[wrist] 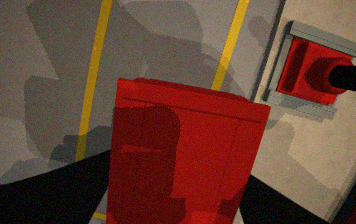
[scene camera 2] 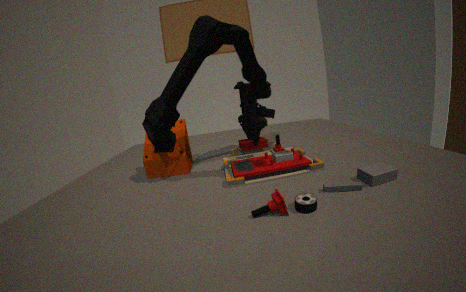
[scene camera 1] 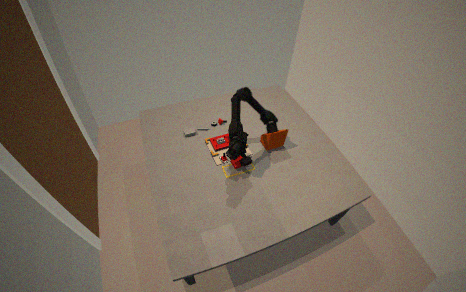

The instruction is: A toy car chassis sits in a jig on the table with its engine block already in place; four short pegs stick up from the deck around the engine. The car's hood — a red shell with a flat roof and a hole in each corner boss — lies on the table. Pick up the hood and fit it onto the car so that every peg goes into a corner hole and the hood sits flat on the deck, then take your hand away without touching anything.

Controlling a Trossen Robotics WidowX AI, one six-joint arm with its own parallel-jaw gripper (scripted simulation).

Labels:
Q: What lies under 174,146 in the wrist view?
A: A red hood.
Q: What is the gripper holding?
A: A red hood.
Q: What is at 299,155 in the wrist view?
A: A jig.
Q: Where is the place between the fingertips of the gripper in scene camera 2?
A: At 253,143

